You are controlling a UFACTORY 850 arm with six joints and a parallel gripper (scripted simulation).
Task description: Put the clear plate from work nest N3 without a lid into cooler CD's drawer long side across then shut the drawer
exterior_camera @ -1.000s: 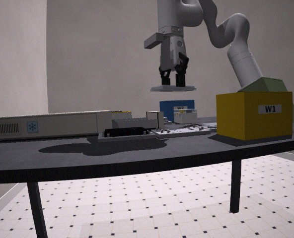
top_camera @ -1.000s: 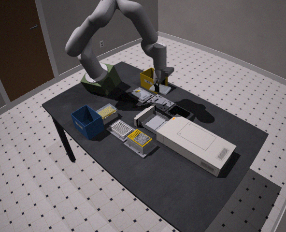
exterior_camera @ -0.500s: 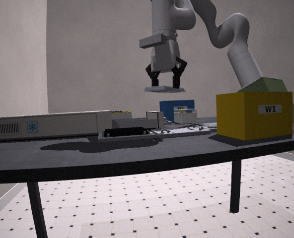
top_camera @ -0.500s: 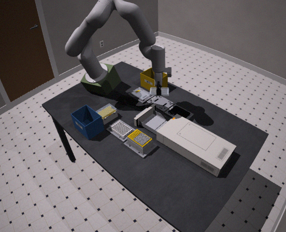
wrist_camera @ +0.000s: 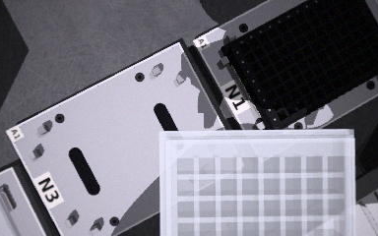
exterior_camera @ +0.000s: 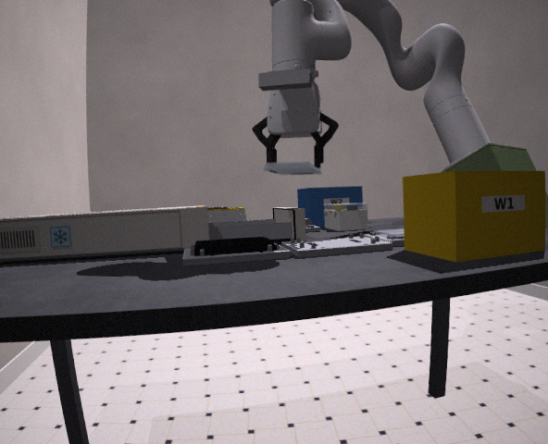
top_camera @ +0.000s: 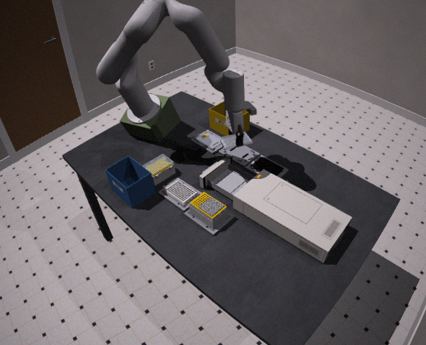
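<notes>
The drawer is 12 cm below my hand, 12 cm ahead of it and 10 cm to the right of it. Also, from my hand: n3 label 15 cm below, 13 cm behind, 6 cm to the left; black plate 14 cm below, 12 cm ahead, 9 cm to the left; clear plate 1 cm below.
</notes>
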